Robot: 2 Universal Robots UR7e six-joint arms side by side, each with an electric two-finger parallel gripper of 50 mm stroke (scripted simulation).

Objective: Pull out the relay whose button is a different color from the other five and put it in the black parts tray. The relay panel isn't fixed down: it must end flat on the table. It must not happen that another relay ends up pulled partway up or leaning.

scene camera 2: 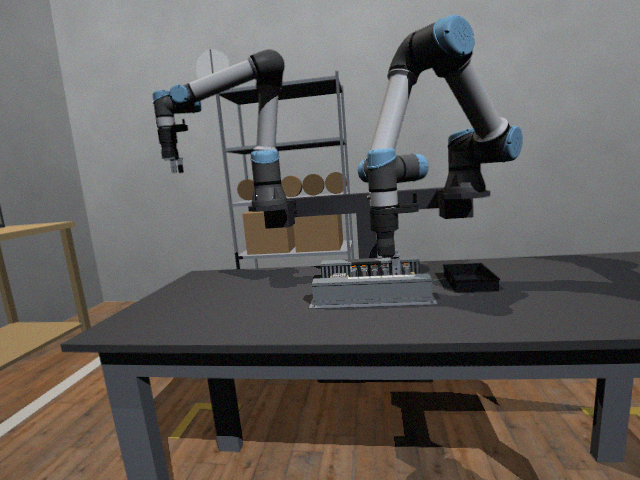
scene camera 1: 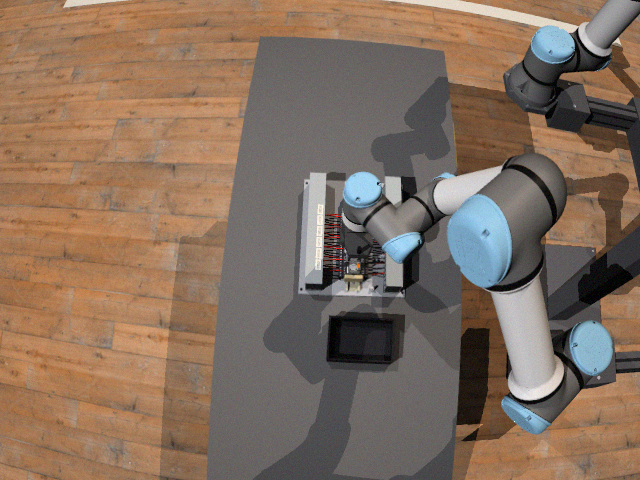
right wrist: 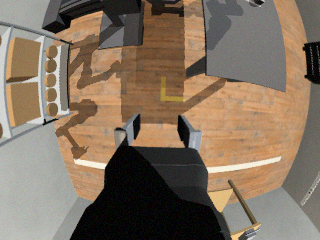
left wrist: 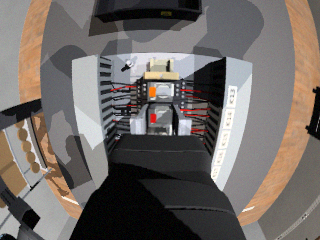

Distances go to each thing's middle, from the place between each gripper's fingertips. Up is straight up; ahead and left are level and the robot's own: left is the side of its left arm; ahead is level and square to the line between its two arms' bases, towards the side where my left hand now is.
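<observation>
The relay panel (scene camera 1: 316, 239) is 3 cm below my left hand (scene camera 2: 395, 274) and 7 cm to the right of it. Then there's the black parts tray (scene camera 1: 367, 340), and that's 4 cm behind my left hand, 21 cm to the left of it and 4 cm lower than it.
From my right hand, the relay panel is 47 cm ahead of it, 84 cm to the left of it and 38 cm below it, while the black parts tray is 43 cm ahead of that same hand, 112 cm to the left of it and 40 cm below it.
</observation>
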